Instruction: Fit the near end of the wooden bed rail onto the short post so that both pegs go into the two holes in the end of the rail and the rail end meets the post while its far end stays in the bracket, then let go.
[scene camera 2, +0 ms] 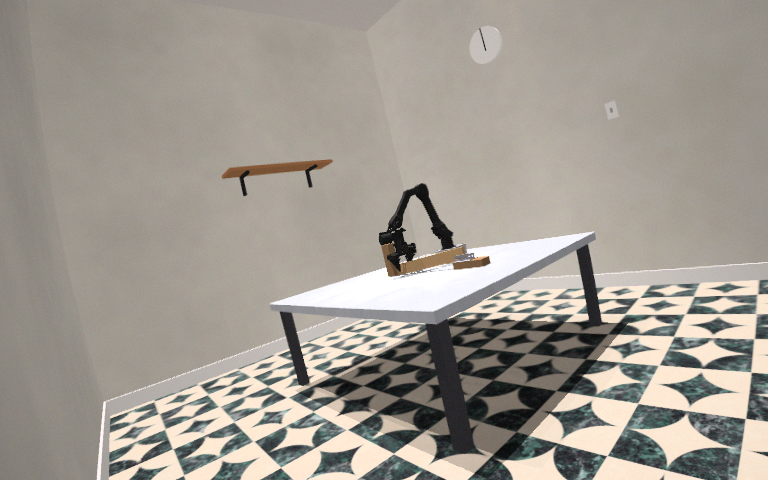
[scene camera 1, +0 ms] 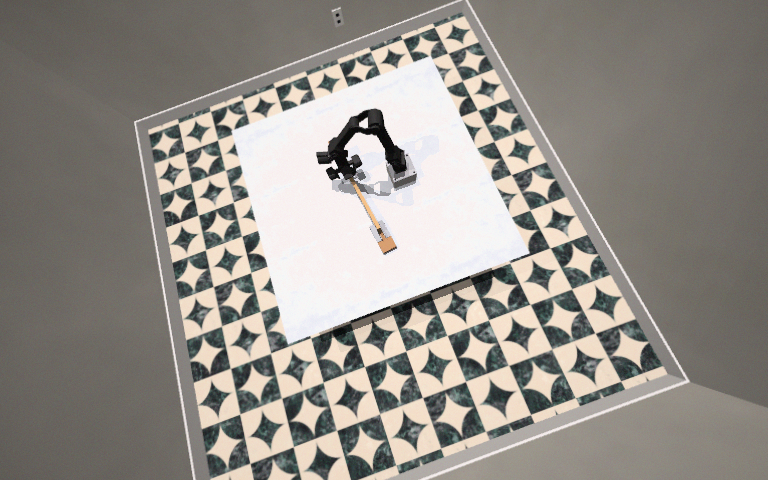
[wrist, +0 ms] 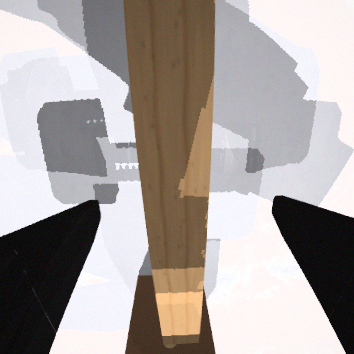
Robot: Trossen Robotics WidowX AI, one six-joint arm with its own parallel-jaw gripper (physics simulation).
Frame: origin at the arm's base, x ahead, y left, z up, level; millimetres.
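Seen in the pictures: gripper, fingertip midpoint: (scene camera 2: pixel 405 269) (wrist: pixel 187 206); arm's base, link origin: (scene camera 2: pixel 448 247) (scene camera 1: pixel 399 166).
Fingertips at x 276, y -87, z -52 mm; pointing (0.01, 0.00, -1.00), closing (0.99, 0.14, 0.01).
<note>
Offsets run from my fingertips to a thing's middle. "*": to the spot under its first point. Level surfaces: height alone.
The wooden rail {31 mm back, 156 mm left, 22 mm up} (scene camera 1: pixel 367 206) (scene camera 2: pixel 433 261) (wrist: pixel 172 125) lies lengthwise, its far end at the bracket {64 mm back, 368 mm left, 9 mm up} (scene camera 1: pixel 373 230) (scene camera 2: pixel 464 256). The short post (scene camera 2: pixel 387 257) (wrist: pixel 137 320) stands upright at the near end. In the wrist view a bit of one peg {* 2 mm back, 64 mm right, 32 mm up} (wrist: pixel 170 345) shows at the rail's end face; the other peg and the holes are hidden. Whether the rail end touches the post cannot be told. My gripper (scene camera 1: pixel 346 169) (scene camera 2: pixel 402 260) (wrist: pixel 187 206) is open, low at the rail's near end, with one finger on each side of the rail and nothing gripped.
An orange-brown block {68 mm back, 399 mm left, 10 mm down} (scene camera 1: pixel 387 245) (scene camera 2: pixel 472 263) lies beside the bracket on the white table {28 mm down} (scene camera 1: pixel 317 271) (scene camera 2: pixel 362 297). The arm's grey base (scene camera 1: pixel 402 176) stands on the table to the right of the rail's near end in scene camera 1.
</note>
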